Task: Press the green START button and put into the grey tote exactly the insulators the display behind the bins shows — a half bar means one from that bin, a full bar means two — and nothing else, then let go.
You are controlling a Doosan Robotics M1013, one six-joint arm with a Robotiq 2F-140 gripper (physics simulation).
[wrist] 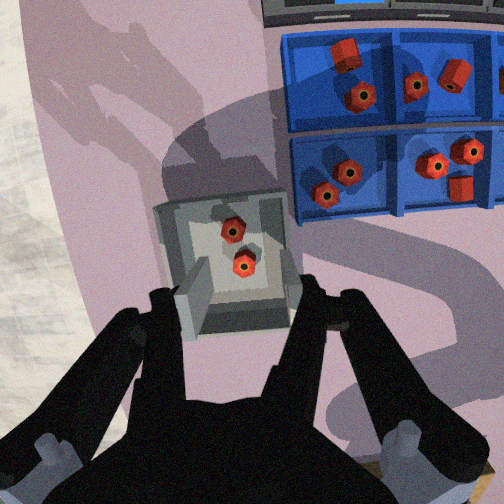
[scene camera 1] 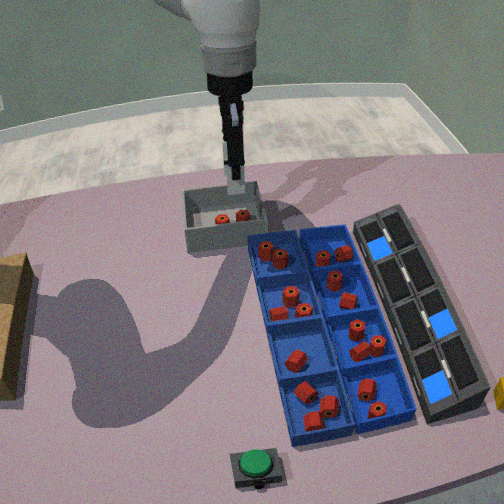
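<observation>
The grey tote [scene camera 1: 223, 219] stands behind the blue bins and holds two red insulators [scene camera 1: 231, 217]; they also show in the wrist view [wrist: 238, 246]. My gripper [scene camera 1: 235, 186] hangs just above the tote's far side, open and empty, its fingers spread over the tote's rim in the wrist view [wrist: 242, 296]. The blue bin rack [scene camera 1: 327, 330] has eight compartments with one to three red insulators each. The display [scene camera 1: 419, 312] behind it shows three half-height blue bars [scene camera 1: 379, 248], [scene camera 1: 443, 323], [scene camera 1: 436, 386]. The green START button [scene camera 1: 255, 463] sits at the front.
A brown cardboard box [scene camera 1: 12, 325] stands at the left edge. A yellow object [scene camera 1: 499, 393] pokes in at the right edge. The pink mat ends at a pale table surface [scene camera 1: 150, 145] behind the tote.
</observation>
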